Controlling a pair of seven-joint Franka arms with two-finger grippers.
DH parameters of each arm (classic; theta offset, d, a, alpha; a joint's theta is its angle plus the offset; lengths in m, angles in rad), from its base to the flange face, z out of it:
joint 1: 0 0.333 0 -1.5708
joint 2: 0 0 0 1.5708
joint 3: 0 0.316 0.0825 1.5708
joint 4: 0 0 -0.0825 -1.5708
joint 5: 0 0.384 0 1.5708
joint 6: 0 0 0.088 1.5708
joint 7: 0 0.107 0 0
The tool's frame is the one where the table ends.
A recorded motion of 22 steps. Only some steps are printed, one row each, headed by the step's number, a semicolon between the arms.
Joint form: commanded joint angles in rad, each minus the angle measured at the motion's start. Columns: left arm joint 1, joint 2, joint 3, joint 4, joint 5, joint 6, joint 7; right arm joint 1, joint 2, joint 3, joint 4, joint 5, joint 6, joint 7.
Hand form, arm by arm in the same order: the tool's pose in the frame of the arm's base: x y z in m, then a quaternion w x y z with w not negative. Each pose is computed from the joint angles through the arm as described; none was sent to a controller.
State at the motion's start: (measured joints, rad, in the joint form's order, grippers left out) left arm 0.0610 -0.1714 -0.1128 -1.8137 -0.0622 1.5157 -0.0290; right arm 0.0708 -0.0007 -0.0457 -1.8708 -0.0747 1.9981 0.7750
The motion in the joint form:
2: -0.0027 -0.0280 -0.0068 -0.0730 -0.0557 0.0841 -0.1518; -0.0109 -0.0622 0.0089 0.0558 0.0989 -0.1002 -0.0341
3: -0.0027 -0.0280 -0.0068 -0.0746 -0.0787 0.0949 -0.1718; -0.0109 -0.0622 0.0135 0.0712 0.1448 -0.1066 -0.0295
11: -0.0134 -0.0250 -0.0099 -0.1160 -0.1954 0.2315 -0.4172; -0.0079 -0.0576 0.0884 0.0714 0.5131 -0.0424 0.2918
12: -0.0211 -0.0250 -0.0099 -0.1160 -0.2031 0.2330 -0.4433; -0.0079 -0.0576 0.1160 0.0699 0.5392 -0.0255 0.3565
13: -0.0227 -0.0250 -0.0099 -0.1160 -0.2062 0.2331 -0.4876; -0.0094 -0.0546 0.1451 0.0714 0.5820 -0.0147 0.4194
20: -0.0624 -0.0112 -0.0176 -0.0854 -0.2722 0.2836 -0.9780; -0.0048 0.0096 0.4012 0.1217 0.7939 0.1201 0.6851
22: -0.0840 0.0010 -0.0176 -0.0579 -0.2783 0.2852 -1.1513; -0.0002 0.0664 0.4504 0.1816 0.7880 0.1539 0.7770
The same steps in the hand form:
2: 0.4861 -0.0469 0.5818 0.04133 0.99576 0.06560 -0.04960; 0.5575 0.0141 0.5724 0.03908 -0.93263 0.35318 -0.06276
3: 0.4871 -0.0492 0.5821 0.05275 0.99455 0.07674 -0.04689; 0.5580 0.0202 0.5795 0.06157 -0.92989 0.35791 -0.05834
11: 0.4984 -0.0651 0.5741 0.11254 0.97185 0.20566 -0.02322; 0.5600 0.0882 0.5898 0.23106 -0.83324 0.50154 0.02789
12: 0.4981 -0.0696 0.5744 0.11595 0.96932 0.21523 -0.02542; 0.5587 0.1048 0.5913 0.24252 -0.81808 0.52000 0.03917
13: 0.4979 -0.0706 0.5745 0.11680 0.96427 0.23609 -0.02847; 0.5572 0.1226 0.5925 0.25760 -0.80045 0.53802 0.05887
20: 0.5046 -0.0998 0.5884 0.14974 0.88064 0.44697 -0.04765; 0.5355 0.2721 0.6002 0.32988 -0.73621 0.56660 0.16774
22: 0.5073 -0.1118 0.5959 0.15262 0.84378 0.51126 -0.05792; 0.5412 0.3004 0.6028 0.33529 -0.71677 0.58211 0.18699

